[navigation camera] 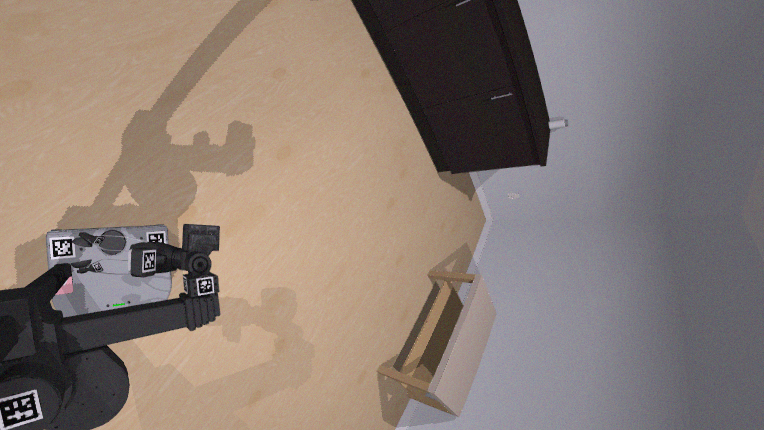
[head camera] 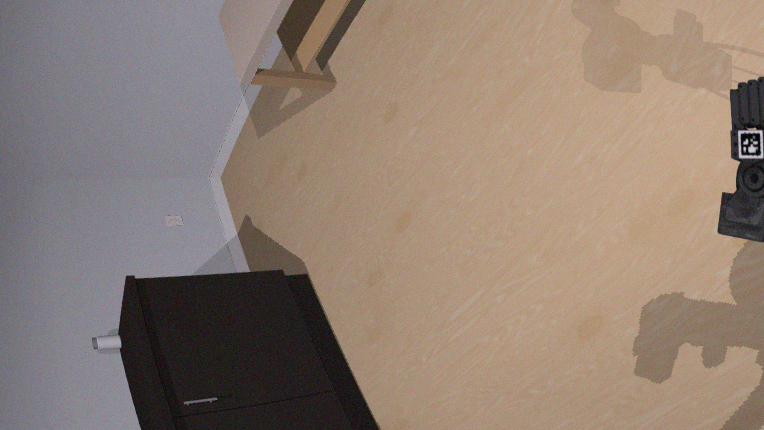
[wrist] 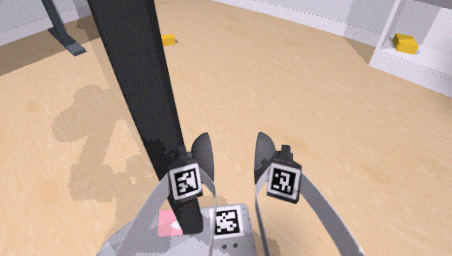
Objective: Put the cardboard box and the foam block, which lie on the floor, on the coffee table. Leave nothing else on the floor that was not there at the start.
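Seen in the pictures: gripper, fingertip midpoint: (navigation camera: pixel 73 252); robot's base at its link origin: (navigation camera: pixel 112 241).
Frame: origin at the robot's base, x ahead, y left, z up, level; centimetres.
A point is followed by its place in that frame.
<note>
My gripper (navigation camera: pixel 84 252) @(x 0.3, y 7.6, z 44.3 cm) (wrist: pixel 232 150) @(x 0.3, y 7.6, z 44.3 cm) is open and empty, with its fingers apart above the robot's grey base. In the wrist view a small yellow block (wrist: pixel 168 40) lies on the floor, partly hidden behind the dark mast; I cannot tell whether it is the foam block. The cardboard box does not show in these views. A low piece of furniture with a pale top and wooden legs (head camera: pixel 292 79) @(x -45.2, y -196.8, z 22.0 cm) (navigation camera: pixel 408 378) @(x -98.5, y -134.0, z 24.8 cm) stands by the wall; I cannot tell whether it is the coffee table.
A dark cabinet (head camera: pixel 229 336) @(x 57.1, y -195.8, z 51.7 cm) (navigation camera: pixel 443 64) @(x 99.3, y -159.2, z 44.2 cm) stands along the wall with a white cylinder (head camera: pixel 106 341) @(x 69.0, y -245.5, z 98.9 cm) (navigation camera: pixel 558 123) @(x 70.1, y -245.3, z 98.9 cm) on top. In the wrist view, a white shelf unit (wrist: pixel 383 37) holds another yellow block (wrist: pixel 405 44), and a dark furniture leg (wrist: pixel 59 27) stands at the upper left.
</note>
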